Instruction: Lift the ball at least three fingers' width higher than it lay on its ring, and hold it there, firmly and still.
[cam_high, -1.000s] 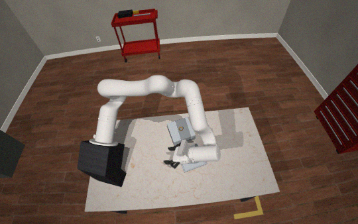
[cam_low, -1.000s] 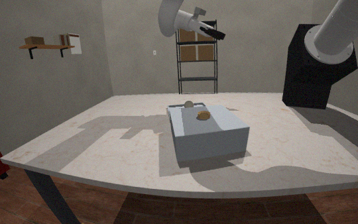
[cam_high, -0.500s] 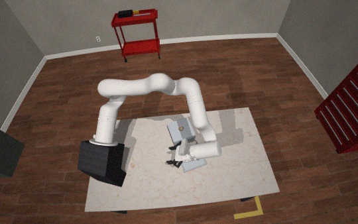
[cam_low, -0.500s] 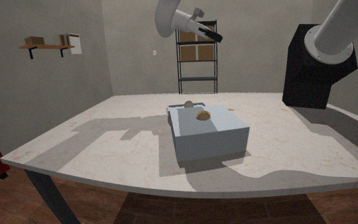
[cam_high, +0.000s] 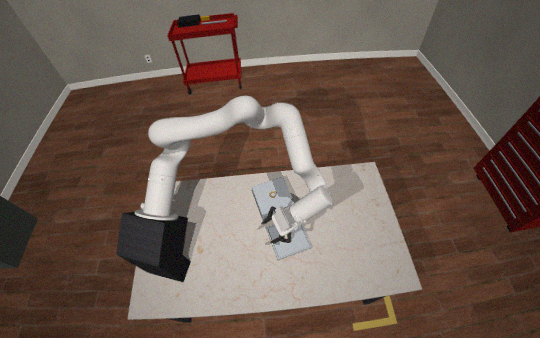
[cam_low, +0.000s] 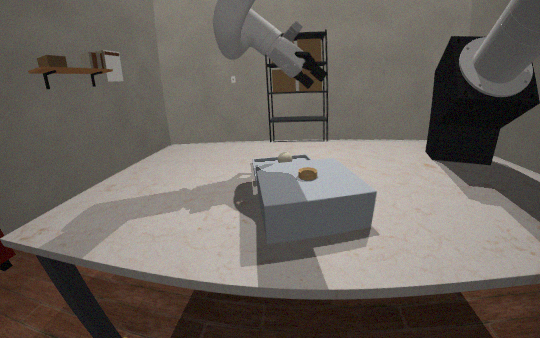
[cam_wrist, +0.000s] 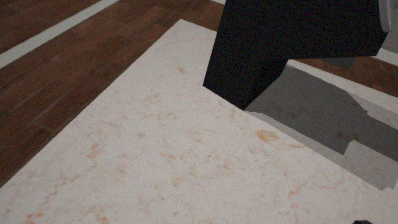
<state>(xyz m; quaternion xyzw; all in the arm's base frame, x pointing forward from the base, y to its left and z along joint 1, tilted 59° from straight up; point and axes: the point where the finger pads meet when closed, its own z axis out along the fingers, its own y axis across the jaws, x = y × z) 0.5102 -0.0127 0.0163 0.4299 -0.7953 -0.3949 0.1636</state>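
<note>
Now: hand 80 mm short of the small tan ball, 80 mm to the right of it and 230 mm above it. From my hand the other things lie so: grey box 30 mm behind, 290 mm to the left, 210 mm below.
</note>
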